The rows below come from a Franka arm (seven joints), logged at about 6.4 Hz.
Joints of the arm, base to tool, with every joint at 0 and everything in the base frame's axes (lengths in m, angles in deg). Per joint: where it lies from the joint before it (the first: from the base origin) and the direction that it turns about. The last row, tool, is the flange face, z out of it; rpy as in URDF.
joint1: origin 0 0 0.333 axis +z
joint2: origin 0 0 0 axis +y
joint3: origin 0 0 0.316 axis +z
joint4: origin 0.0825 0 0 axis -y
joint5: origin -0.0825 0 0.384 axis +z
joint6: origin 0 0 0 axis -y
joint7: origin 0.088 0 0 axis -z
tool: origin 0 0 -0.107 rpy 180 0 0
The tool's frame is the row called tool.
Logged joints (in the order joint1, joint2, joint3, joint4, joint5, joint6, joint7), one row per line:
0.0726 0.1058 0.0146 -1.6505 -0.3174 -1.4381 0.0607
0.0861 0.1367 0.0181 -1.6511 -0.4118 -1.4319 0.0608
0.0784 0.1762 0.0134 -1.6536 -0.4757 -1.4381 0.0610
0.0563 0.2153 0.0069 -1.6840 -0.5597 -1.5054 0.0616
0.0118 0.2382 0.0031 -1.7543 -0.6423 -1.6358 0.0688
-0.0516 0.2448 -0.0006 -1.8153 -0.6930 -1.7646 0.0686
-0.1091 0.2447 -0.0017 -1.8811 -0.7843 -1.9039 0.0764
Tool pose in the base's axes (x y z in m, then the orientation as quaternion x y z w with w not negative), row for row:
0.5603 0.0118 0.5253 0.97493 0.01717 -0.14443 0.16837
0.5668 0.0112 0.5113 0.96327 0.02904 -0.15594 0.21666
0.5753 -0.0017 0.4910 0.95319 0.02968 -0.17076 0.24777
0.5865 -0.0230 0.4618 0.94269 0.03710 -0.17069 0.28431
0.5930 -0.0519 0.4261 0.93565 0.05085 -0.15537 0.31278
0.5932 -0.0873 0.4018 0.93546 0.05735 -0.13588 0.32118
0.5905 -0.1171 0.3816 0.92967 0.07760 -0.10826 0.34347
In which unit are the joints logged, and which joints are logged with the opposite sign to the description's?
The joints are logged in radians. Opposite sign: joint6.
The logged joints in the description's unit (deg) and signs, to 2 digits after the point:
4.16 6.06 0.84 -94.57 -18.19 82.40 3.48
4.93 7.83 1.04 -94.60 -23.59 82.04 3.48
4.49 10.10 0.77 -94.74 -27.26 82.40 3.50
3.23 12.34 0.40 -96.49 -32.07 86.25 3.53
0.68 13.65 0.18 -100.51 -36.80 93.72 3.94
-2.96 14.03 -0.03 -104.01 -39.71 101.10 3.93
-6.25 14.02 -0.10 -107.78 -44.94 109.09 4.38

